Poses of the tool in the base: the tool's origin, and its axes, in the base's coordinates. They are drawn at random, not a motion.
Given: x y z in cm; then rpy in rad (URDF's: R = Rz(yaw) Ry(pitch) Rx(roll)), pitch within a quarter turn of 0, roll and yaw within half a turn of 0.
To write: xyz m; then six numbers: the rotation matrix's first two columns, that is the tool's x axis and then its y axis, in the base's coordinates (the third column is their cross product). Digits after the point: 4 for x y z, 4 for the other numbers.
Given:
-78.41 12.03 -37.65 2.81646 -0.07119 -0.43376
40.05 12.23 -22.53 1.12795 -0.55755 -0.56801
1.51 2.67 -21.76 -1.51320 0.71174 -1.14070
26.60 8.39 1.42 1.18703 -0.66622 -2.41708
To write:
-0.7841 0.1203 -0.3765 0.9051 -0.4192 0.0711 -0.4189 -0.8503 0.3186
0.4005 0.1223 -0.2253 0.7153 -0.4565 0.5291 -0.1725 0.6184 0.7667
0.0151 0.0267 -0.2176 0.3157 -0.6883 -0.6532 -0.2196 0.6167 -0.7560
0.2660 0.0839 0.0142 -0.5887 -0.5210 0.6180 0.6773 0.0994 0.7290

